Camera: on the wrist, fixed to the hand. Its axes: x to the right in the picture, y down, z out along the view.
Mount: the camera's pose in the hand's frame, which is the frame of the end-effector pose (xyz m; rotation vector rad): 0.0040 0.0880 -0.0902 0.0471 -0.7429 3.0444
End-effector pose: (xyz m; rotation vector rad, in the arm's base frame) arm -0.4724 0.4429 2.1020 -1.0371 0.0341 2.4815
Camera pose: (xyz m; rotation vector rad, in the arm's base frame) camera -0.4507 0.3481 2.0217 -0.4760 -0.6822 -0.6495
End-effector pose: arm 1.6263 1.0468 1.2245 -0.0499 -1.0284 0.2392
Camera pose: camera 1.6899 1.1397 1.1677 1.2053 0.5016 -2.3528
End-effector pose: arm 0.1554 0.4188 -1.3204 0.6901 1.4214 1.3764
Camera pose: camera 0.0513 0.4045 -1.2507 -1.7937 0.9663 -1.0319
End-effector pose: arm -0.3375 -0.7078 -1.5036 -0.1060 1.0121 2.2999
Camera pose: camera -0.4056 -0.8136 -1.5118 -1.2719 0.0428 -0.6689
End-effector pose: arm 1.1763 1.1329 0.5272 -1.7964 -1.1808 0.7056
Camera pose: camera 1.2893 1.0886 0.4931 0.9942 -1.5355 -1.5157
